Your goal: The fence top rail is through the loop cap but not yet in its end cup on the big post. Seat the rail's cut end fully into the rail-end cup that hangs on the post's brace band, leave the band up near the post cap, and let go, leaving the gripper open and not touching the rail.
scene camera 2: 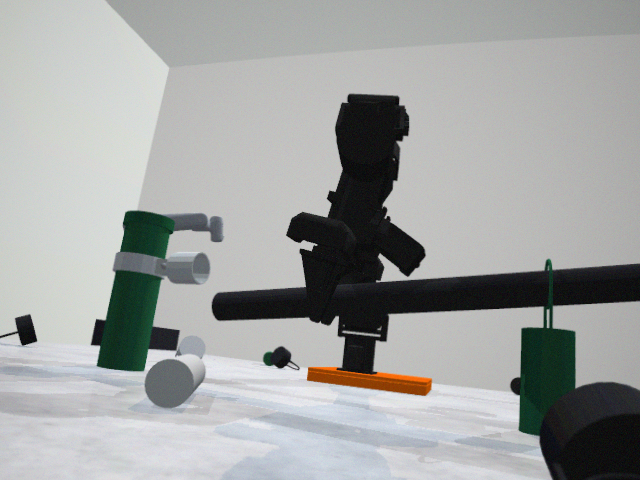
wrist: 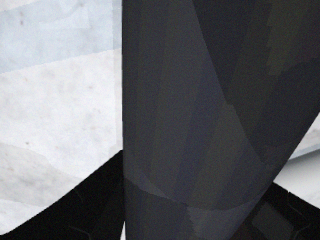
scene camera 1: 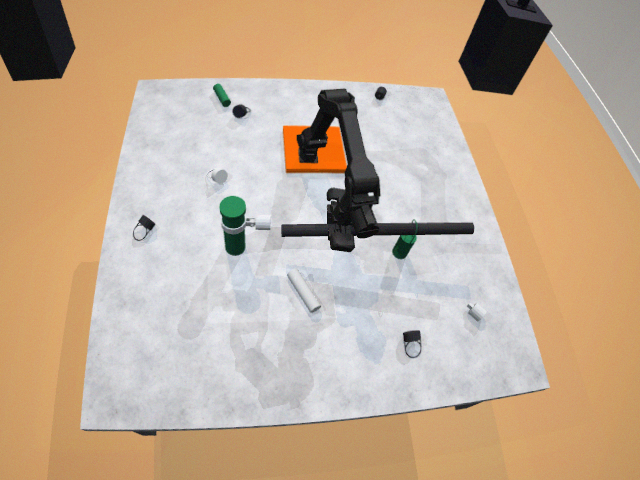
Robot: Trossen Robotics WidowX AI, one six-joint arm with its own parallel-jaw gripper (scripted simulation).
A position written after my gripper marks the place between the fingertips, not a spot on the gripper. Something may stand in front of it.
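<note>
My gripper [scene camera 2: 319, 323] holds a black top rail [scene camera 2: 527, 289]. I see my gripper at [wrist: 172, 161] and [scene camera 1: 329, 234] as well, and the black top rail also shows at [wrist: 213, 105] and [scene camera 1: 423, 228]. There is a small green post [scene camera 2: 548, 370] too, and with it I see a big green post [scene camera 2: 128, 324].
</note>
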